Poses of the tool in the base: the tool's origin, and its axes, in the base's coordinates. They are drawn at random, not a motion.
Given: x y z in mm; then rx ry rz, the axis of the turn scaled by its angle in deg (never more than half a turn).
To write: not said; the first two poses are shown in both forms.
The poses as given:
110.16, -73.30, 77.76, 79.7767, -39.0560, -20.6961
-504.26, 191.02, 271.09, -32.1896, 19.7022, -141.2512
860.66, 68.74, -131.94, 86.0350, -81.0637, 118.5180
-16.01, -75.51, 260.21, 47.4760, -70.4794, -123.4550
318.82, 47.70, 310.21, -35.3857, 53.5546, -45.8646
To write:
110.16, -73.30, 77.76, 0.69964, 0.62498, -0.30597, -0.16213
-504.26, 191.02, 271.09, 0.29065, -0.21066, 0.12894, -0.92440
860.66, 68.74, -131.94, 0.10981, 0.51087, -0.48135, 0.70375
-16.01, -75.51, 260.21, 0.25987, 0.30589, -0.45410, -0.79542
318.82, 47.70, 310.21, 0.77223, -0.28498, 0.43130, -0.36937

